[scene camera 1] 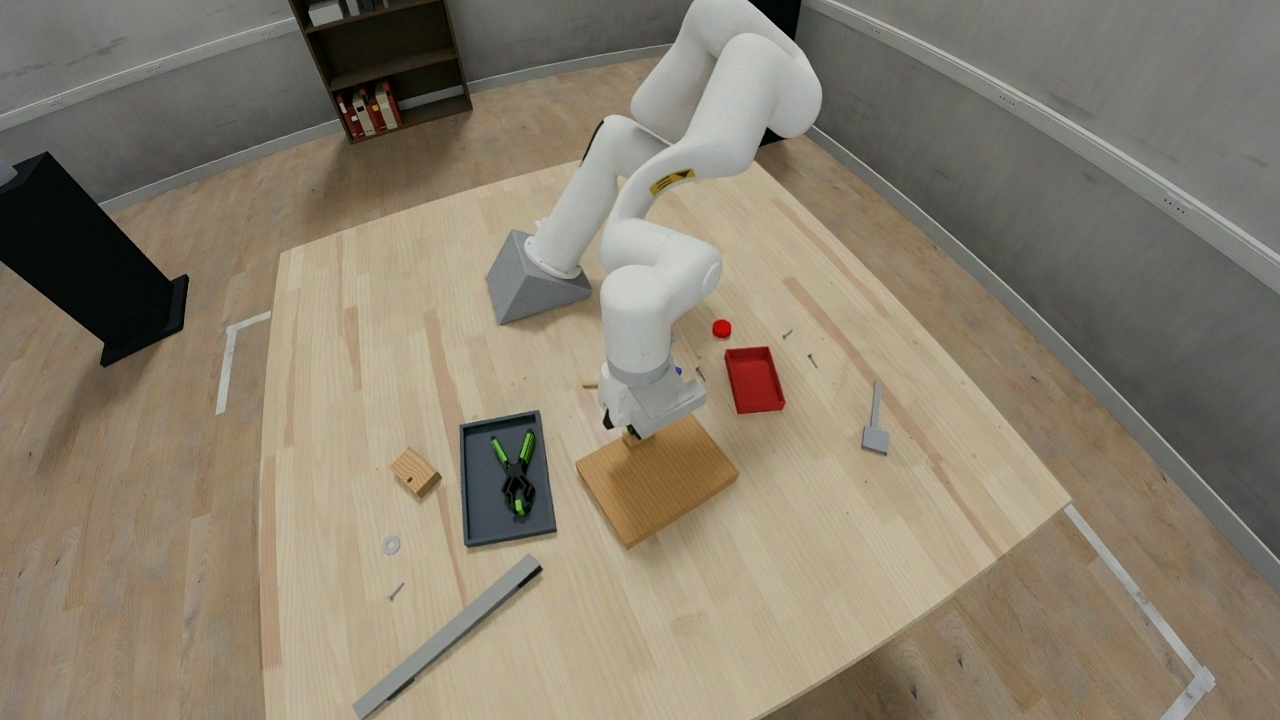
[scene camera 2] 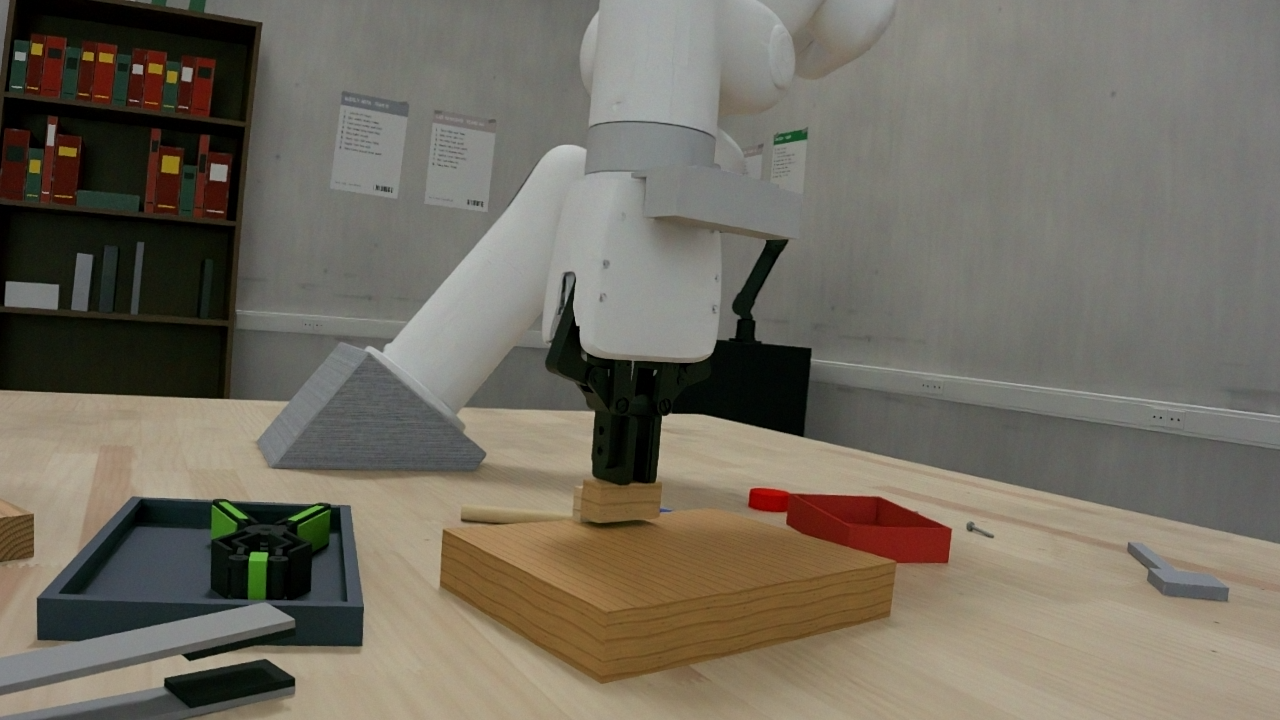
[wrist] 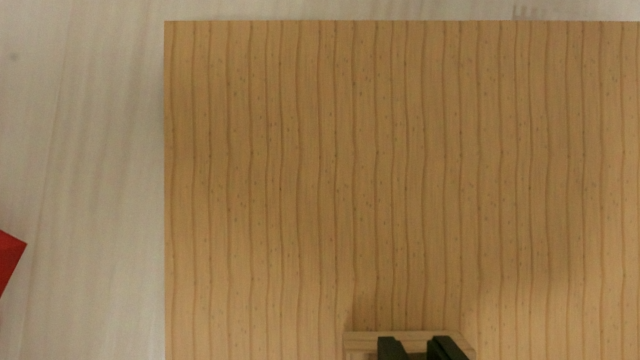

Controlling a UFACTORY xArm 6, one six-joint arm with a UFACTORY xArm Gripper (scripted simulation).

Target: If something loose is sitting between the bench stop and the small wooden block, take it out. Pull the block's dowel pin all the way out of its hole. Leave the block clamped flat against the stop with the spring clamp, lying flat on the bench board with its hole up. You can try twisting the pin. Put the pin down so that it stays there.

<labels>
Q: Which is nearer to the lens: the grey tray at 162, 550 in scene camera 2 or the loose dowel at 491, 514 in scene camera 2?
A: The grey tray.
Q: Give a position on a bench board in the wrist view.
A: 320, 176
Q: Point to a red tray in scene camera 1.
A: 752, 373
</labels>
